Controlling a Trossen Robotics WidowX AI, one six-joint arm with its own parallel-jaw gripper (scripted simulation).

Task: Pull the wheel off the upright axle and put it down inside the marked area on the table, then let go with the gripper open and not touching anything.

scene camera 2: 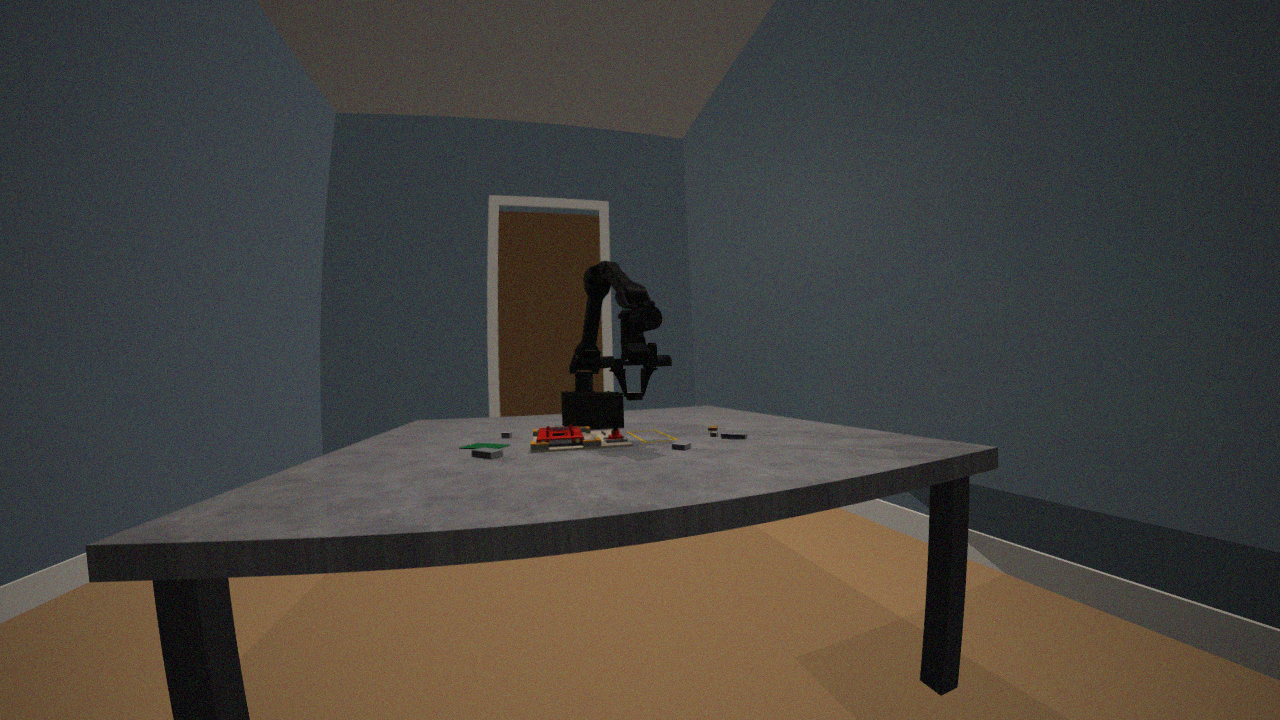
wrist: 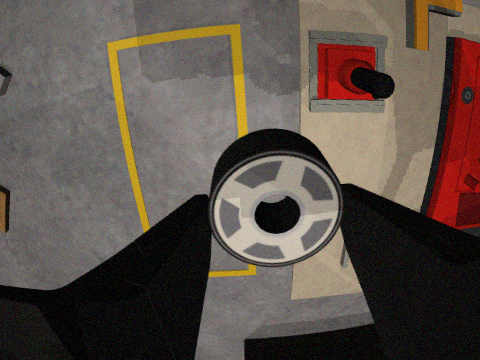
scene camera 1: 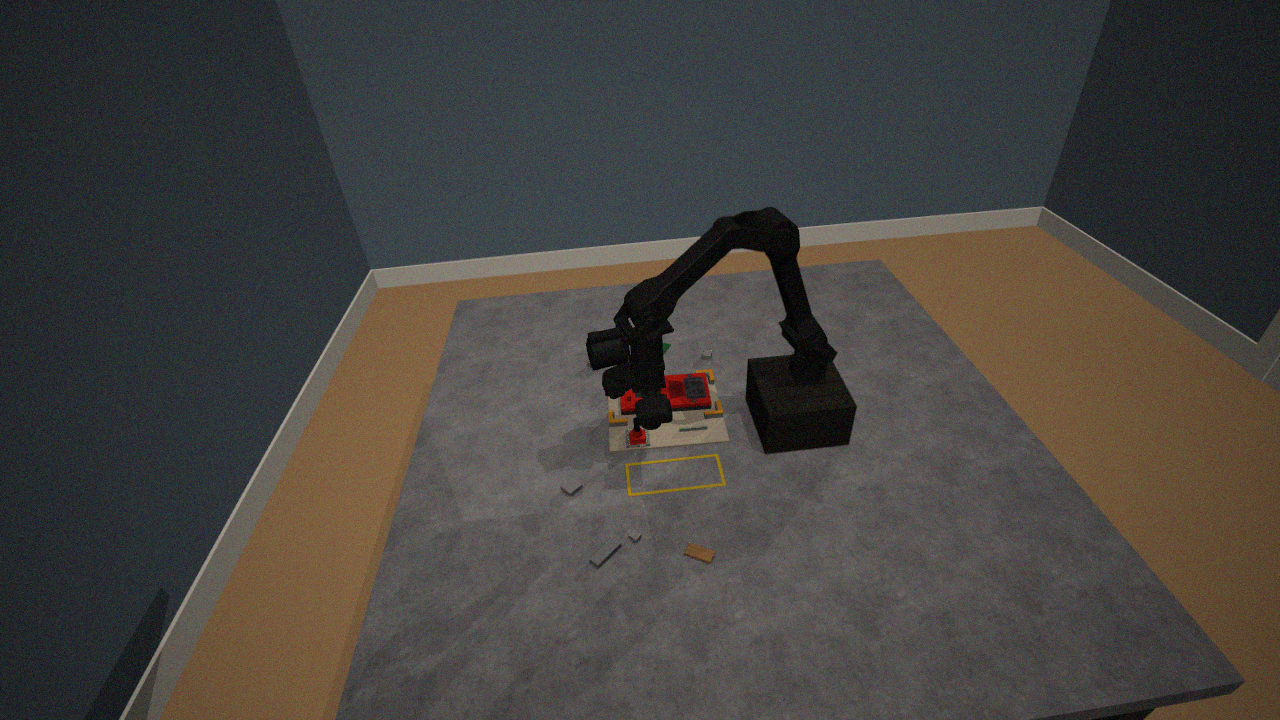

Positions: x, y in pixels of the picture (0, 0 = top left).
Labels:
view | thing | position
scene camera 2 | gripper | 634, 396
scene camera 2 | red fixture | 570, 435
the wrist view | gripper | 274, 202
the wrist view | wheel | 268, 162
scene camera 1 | gripper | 651, 419
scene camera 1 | red fixture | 686, 392

